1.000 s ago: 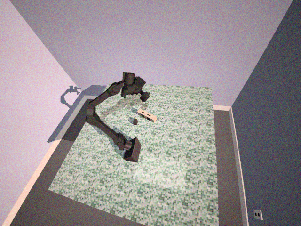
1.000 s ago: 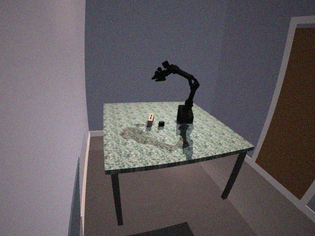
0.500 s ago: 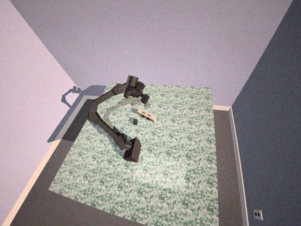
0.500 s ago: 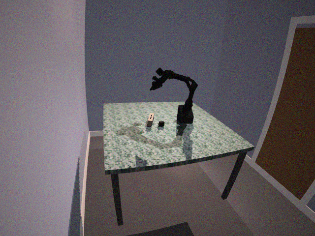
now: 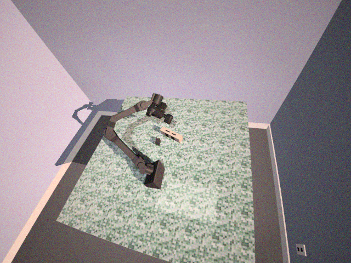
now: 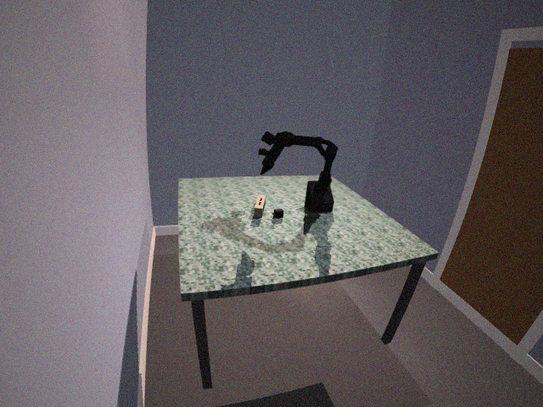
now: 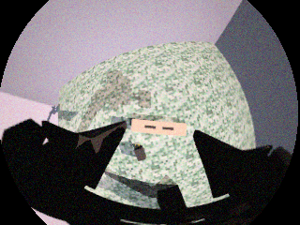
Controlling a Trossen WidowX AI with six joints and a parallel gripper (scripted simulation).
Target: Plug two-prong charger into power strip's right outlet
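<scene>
Right now my gripper tip is 22 cm above the two-prong charger, 8 cm to the right of it and 8 cm past it.
</scene>
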